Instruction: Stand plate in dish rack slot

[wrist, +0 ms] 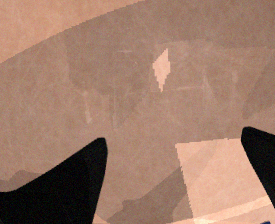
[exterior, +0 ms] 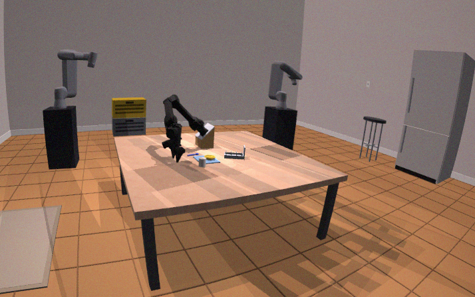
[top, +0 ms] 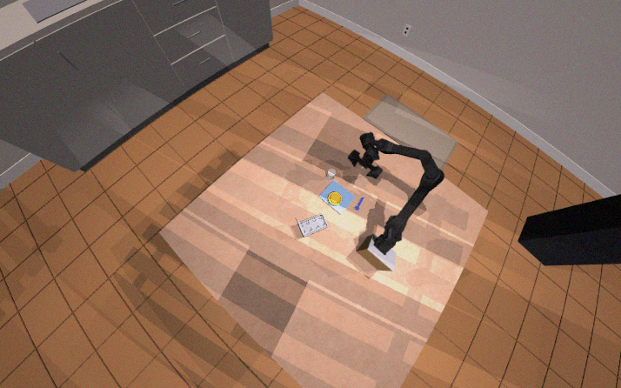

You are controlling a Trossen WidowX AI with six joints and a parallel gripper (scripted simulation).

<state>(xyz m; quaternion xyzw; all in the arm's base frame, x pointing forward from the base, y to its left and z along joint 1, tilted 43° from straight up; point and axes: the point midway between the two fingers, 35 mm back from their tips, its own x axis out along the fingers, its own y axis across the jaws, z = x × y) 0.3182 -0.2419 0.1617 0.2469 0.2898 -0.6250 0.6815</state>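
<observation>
My gripper tip is now 230 mm to the right of the yellow plate and 10 mm past it. The rest, counted from my gripper tip: grey dish rack 410 mm to the left, 30 mm behind, 10 mm above; then white cup 150 mm to the left, 100 mm ahead, 10 mm above; then blue utensil 160 mm to the left, 120 mm behind, 10 mm below.
</observation>
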